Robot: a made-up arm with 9 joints.
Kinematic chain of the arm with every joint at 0, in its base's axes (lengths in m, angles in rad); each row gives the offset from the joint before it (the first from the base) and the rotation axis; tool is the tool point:
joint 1: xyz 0 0 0.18 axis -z
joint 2: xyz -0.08 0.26 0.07 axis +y
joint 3: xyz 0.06 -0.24 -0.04 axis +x
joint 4: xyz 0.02 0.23 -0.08 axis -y
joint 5: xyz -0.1 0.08 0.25 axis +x
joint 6: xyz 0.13 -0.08 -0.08 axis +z
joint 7: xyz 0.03 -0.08 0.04 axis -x
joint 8: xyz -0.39 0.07 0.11 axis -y
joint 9: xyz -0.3 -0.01 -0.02 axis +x
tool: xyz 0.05 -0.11 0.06
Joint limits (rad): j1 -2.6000..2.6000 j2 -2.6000..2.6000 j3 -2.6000..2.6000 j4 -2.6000..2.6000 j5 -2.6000..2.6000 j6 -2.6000..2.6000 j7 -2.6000..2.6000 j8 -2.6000..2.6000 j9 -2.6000..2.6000
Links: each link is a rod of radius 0.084 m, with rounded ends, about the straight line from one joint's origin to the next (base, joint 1, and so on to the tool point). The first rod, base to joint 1, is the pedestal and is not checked.
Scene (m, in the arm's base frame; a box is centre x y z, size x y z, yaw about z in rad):
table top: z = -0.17
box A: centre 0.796 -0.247 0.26 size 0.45 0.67 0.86 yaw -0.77
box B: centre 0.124 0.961 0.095 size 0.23 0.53 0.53 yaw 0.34
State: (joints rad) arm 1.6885 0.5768 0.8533 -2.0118 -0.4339 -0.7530 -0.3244 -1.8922 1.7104
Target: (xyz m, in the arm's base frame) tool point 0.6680 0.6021 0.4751
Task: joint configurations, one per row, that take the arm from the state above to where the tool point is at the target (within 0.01 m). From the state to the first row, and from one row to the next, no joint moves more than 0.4 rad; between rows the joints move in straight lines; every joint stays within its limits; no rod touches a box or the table.
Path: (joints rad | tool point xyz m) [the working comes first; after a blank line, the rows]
Joints at the target: 0.5195 0.1236 0.7632 -2.4820 -0.4363 -1.4720 0.0780 -1.6207 1.9101
Straight joint move there: touches box A.

1: 1.7285 0.4373 1.0002 -2.0372 -0.2803 -0.7687 0.0242 -1.7339 1.8883 | 0.2485 -0.7868 0.3784
2: 1.7685 0.2978 1.1471 -2.0627 -0.1267 -0.7844 0.3728 -1.5757 2.0662 | 0.2415 -0.7379 0.6013
3: 1.8084 0.1583 1.2940 -2.0881 0.0270 -0.8001 0.7214 -1.4174 2.2442 | 0.1936 -0.6236 0.8106
4: 1.8484 0.0188 1.4409 -2.1135 0.1806 -0.8158 1.0699 -1.2591 2.4221 | 0.1043 -0.4601 0.9760
5: 1.8884 -0.1207 1.5878 -2.1390 0.3342 -0.8315 1.4185 -1.1009 2.6000 | -0.0175 -0.2766 1.0768
6: 1.5706 -0.1687 1.4771 -2.1867 0.2301 -1.1042 1.0248 -0.8534 2.4870 | 0.2903 -0.2117 1.1002
7: 1.2529 -0.2168 1.3663 -2.2345 0.1259 -1.3769 0.6311 -0.6060 2.3739 | 0.4739 0.0484 1.0666
8: 0.9352 -0.2648 1.2556 -2.2823 0.0218 -1.6496 0.2374 -0.3586 2.2609 | 0.4531 0.3968 0.9696
9: 0.8313 -0.1677 1.1325 -2.3322 -0.0927 -1.6052 0.1975 -0.6741 2.1732 | 0.5527 0.4294 0.8969
10: 0.7273 -0.0706 1.0094 -2.3821 -0.2072 -1.5608 0.1577 -0.9896 2.0855 | 0.6306 0.4778 0.7867
11: 0.6234 0.0265 0.8863 -2.4320 -0.3217 -1.5164 0.1178 -1.3051 1.9978 | 0.6730 0.5382 0.6432
12: 0.5195 0.1236 0.7632 -2.4820 -0.4363 -1.4720 0.0780 -1.6207 1.9101 | 0.6680 0.6021 0.4751

